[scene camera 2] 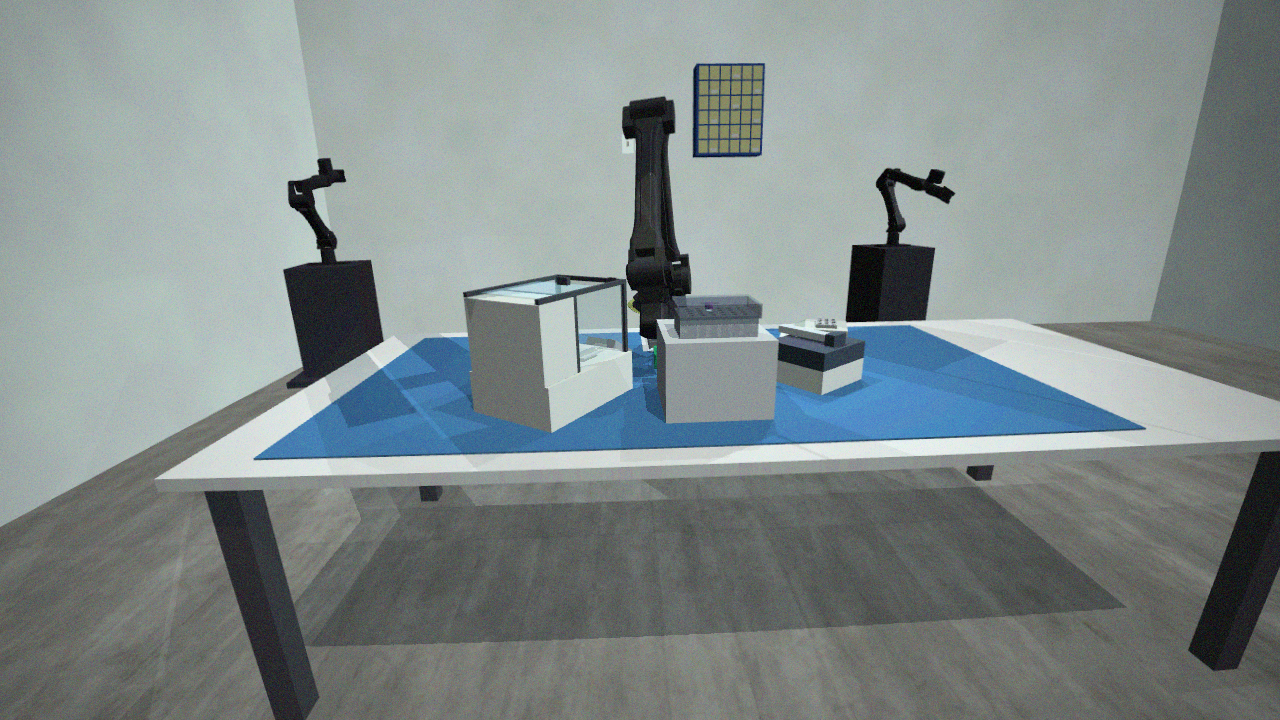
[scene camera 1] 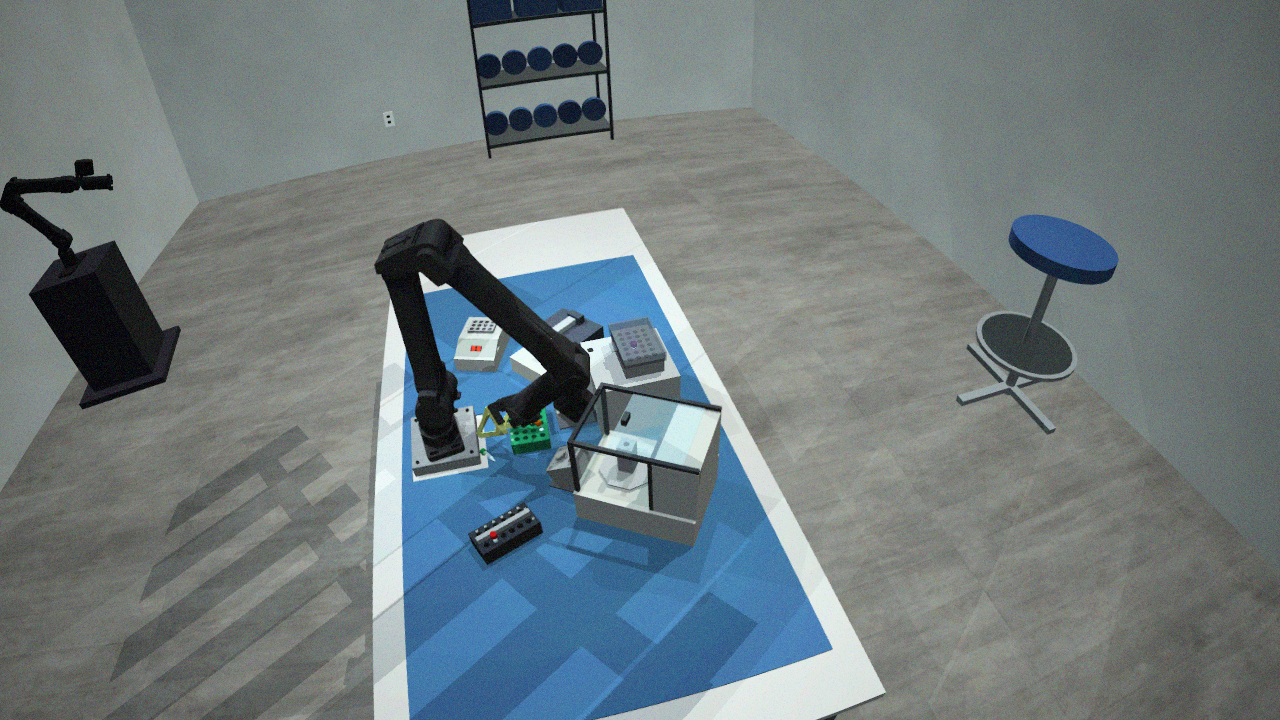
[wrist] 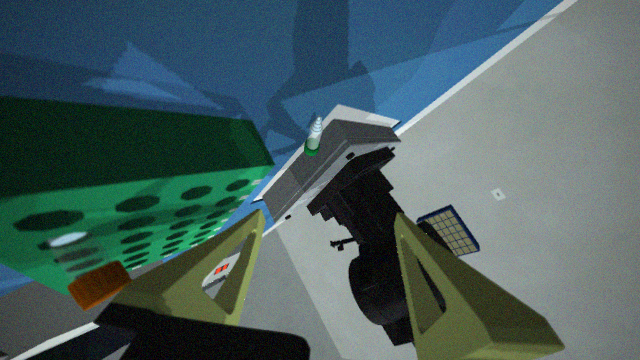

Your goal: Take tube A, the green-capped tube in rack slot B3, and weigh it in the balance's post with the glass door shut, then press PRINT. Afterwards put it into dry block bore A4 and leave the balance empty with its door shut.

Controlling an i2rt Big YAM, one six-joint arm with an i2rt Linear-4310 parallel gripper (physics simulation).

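Frame: origin at the arm's base, x right, y down, z ahead, level; millimetres.
Seen in the pictures: gripper, fingertip midpoint: (scene camera 1: 490, 430) (wrist: 326, 216); arm's base, link origin: (scene camera 1: 441, 437) (wrist: 345, 178).
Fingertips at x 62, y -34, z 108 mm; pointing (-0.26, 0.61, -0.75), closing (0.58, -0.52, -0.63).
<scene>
Offsets run from my fingertips to a thing's top centre. "*": to the spot under its first point.
The green-capped tube @(dx +12, dy +52, dz -21 mm) (scene camera 1: 484, 453) (wrist: 313, 140) lies outside the rack, beside the arm's base plate. My gripper (scene camera 1: 486, 420) (wrist: 326, 216) is open and empty, tilted low near the green rack @(dx -26, dy +35, dz +89 mm) (scene camera 1: 530, 440) (wrist: 125, 145); in the wrist view the tube shows beyond the fingertips, apart from them. An orange-capped tube @(dx +7, dy +11, dz +109 mm) (wrist: 100, 285) stands in the rack. The balance @(dx +231, dy -157, dz +220 mm) (scene camera 1: 631, 517) (scene camera 2: 510, 358) has a glass chamber with a post @(* dx +314, dy -148, dz +192 mm) (scene camera 1: 626, 454) inside; its door state is hard to tell. A white unit with red display and hole grid @(dx -360, dy -5, dz +60 mm) (scene camera 1: 479, 347) looks like the dry block. The PRINT label is unreadable.
A black rack with a red cap @(dx +239, dy +17, dz -43 mm) (scene camera 1: 505, 532) stands in front. A grey lidded block @(dx -17, dy -125, dz +290 mm) (scene camera 1: 637, 347) (scene camera 2: 717, 315) sits on a white box @(* dx +11, dy -13, dz +421 mm) (scene camera 2: 716, 376). A dark-topped unit @(dx -237, dy -37, dz +231 mm) (scene camera 2: 819, 362) stands beside it. The arm's base (scene camera 1: 447, 447) is left of the green rack.
</scene>
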